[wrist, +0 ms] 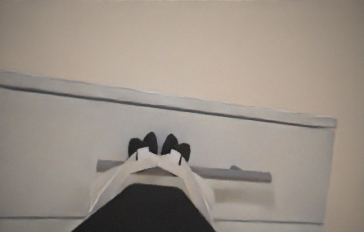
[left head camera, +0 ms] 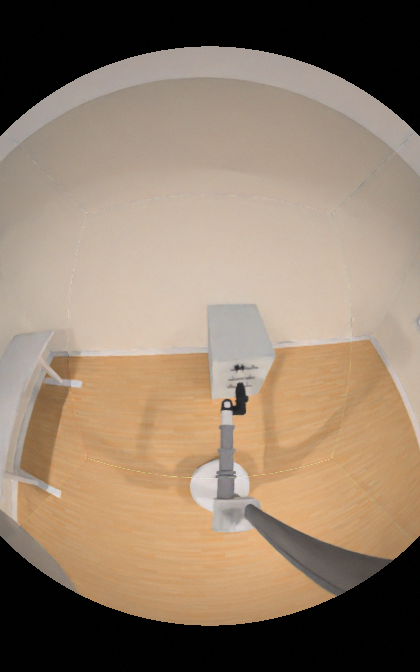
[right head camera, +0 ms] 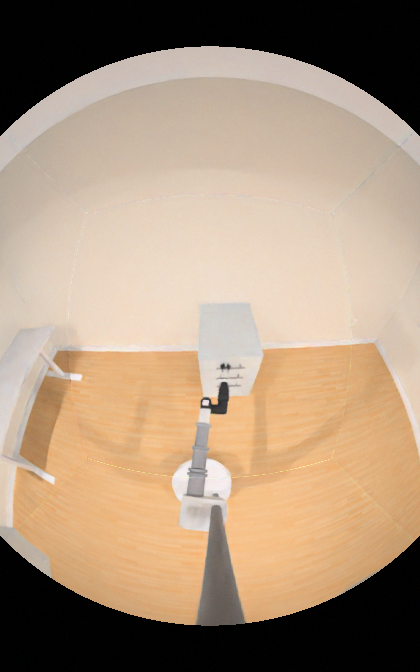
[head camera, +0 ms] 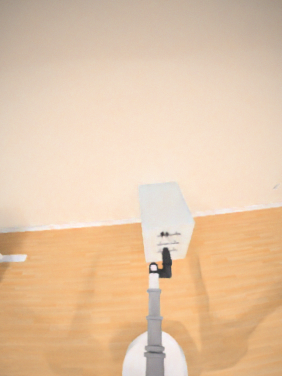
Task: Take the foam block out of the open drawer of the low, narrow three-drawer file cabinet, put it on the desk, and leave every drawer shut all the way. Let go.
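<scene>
The low grey-white file cabinet (head camera: 162, 200) (left head camera: 235, 325) (right head camera: 227, 325) stands against the wall, with three handles on its front. All its drawer fronts look flush. In the wrist view the top drawer front (wrist: 50, 125) looks shut, with its bar handle (wrist: 240, 174) running behind my fingers. My gripper (head camera: 164, 234) (left head camera: 239, 368) (right head camera: 225, 367) (wrist: 160, 146) is at the top drawer front. Its fingers are drawn nearly together, with a small gap and no object between them. Whether they touch the front is not clear. The foam block does not show. The white desk (left head camera: 22, 350) (right head camera: 25, 345) stands at the far left, partly cut off.
Desk feet (head camera: 12, 258) (left head camera: 70, 384) (right head camera: 70, 377) reach onto the wooden floor (head camera: 60, 300) (left head camera: 150, 545) (right head camera: 140, 545) at the left. The wall (head camera: 140, 110) rises directly behind the cabinet. My round white base (head camera: 132, 355) (left head camera: 200, 485) (right head camera: 181, 482) stands in front of the cabinet.
</scene>
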